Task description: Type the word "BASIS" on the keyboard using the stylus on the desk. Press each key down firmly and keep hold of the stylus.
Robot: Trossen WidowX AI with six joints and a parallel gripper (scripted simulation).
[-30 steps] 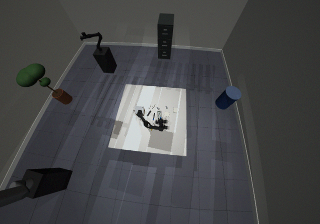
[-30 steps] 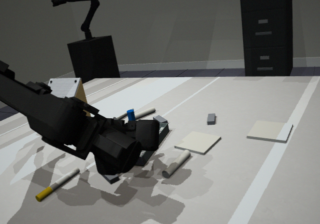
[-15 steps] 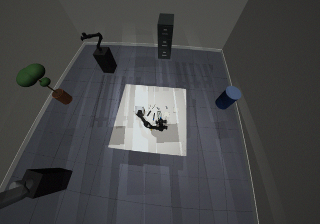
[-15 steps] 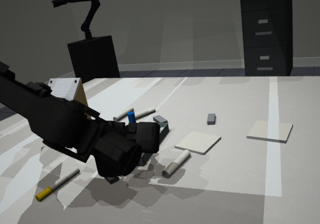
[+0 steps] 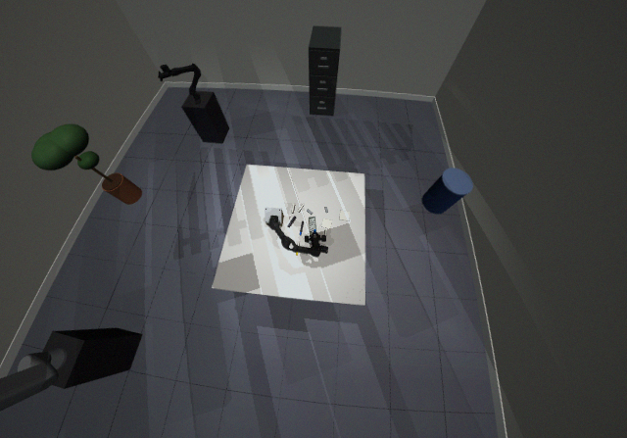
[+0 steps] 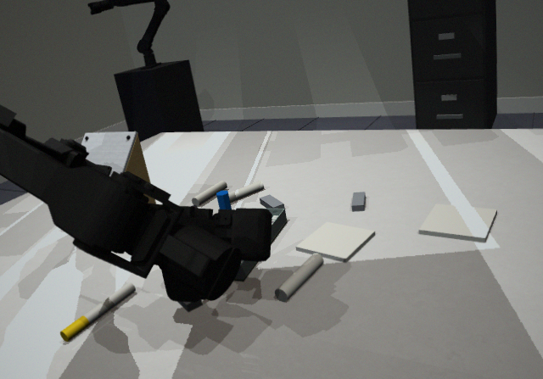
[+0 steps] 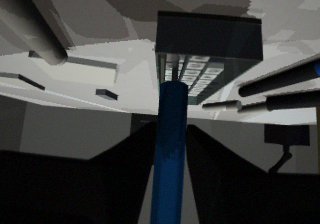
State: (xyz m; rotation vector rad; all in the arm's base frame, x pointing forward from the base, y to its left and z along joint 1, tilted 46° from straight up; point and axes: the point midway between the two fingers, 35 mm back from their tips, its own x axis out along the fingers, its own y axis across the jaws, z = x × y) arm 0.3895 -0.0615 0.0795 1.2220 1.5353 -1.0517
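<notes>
Now: gripper tip 13 cm past the blue-tipped pen, 6 cm above it and 2 cm to the right of it. Also, from my gripper tip: yellow-tipped pen 16 cm to the right, 14 cm behind, 6 cm below; then dark cylinder 23 cm behind, 10 cm to the left, 6 cm below; then blue stylus 2 cm below.
</notes>
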